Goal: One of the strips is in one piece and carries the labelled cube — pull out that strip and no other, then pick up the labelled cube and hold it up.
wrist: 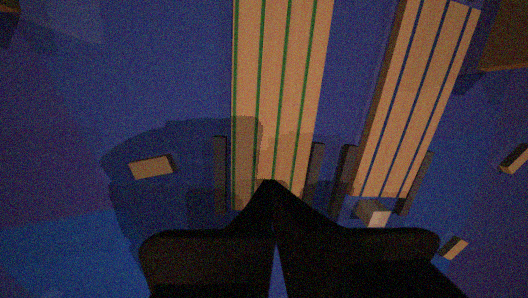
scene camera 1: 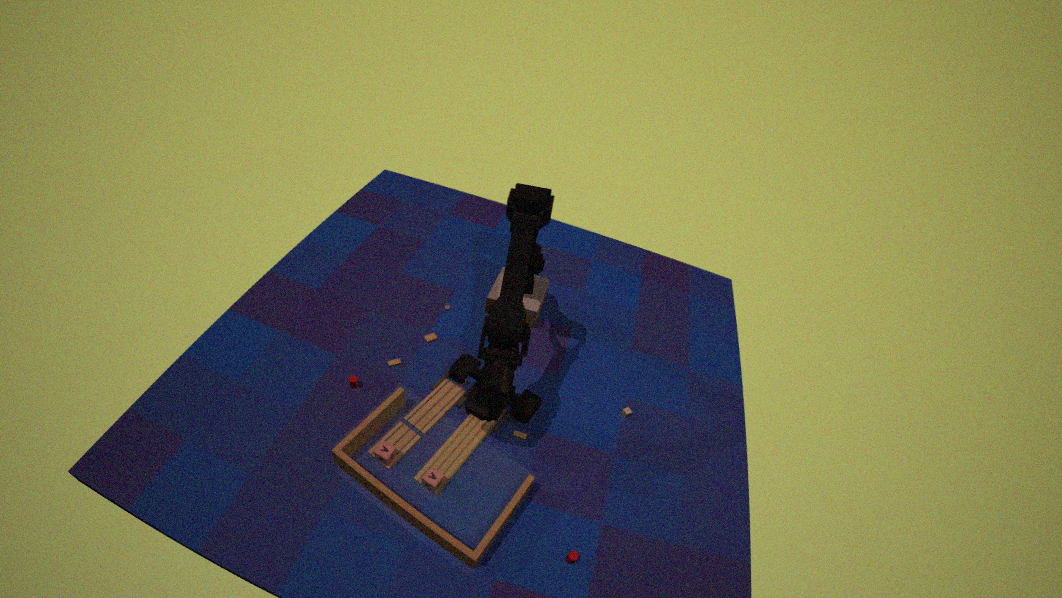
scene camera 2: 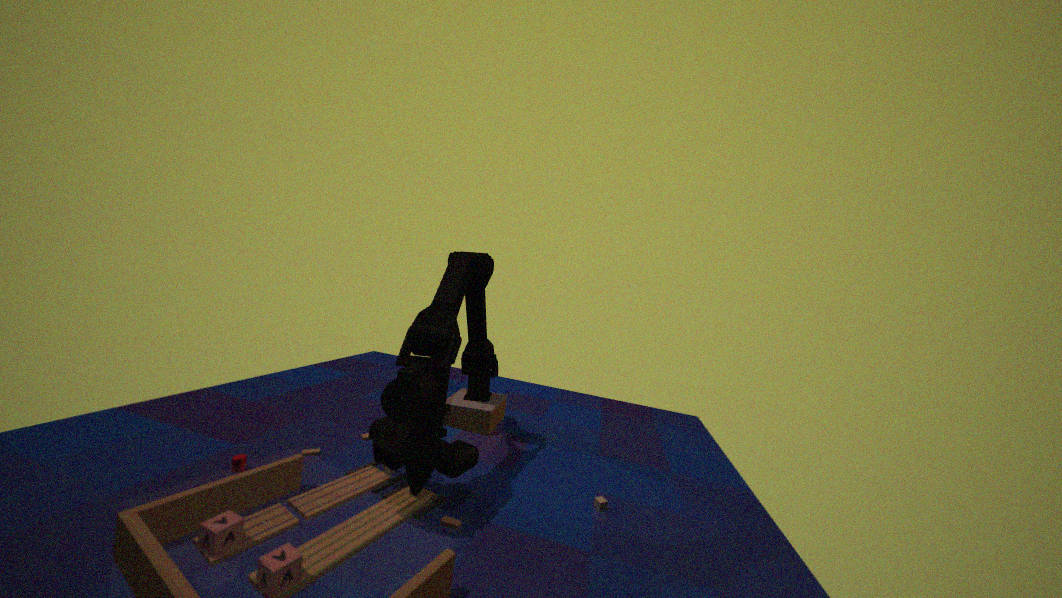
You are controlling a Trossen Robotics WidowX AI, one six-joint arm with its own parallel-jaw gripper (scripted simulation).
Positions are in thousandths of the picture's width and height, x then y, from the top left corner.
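You'd find my gripper in the wrist view (509, 622), and scene camera 1 (461, 686) has it too, as does scene camera 2 (391, 825).
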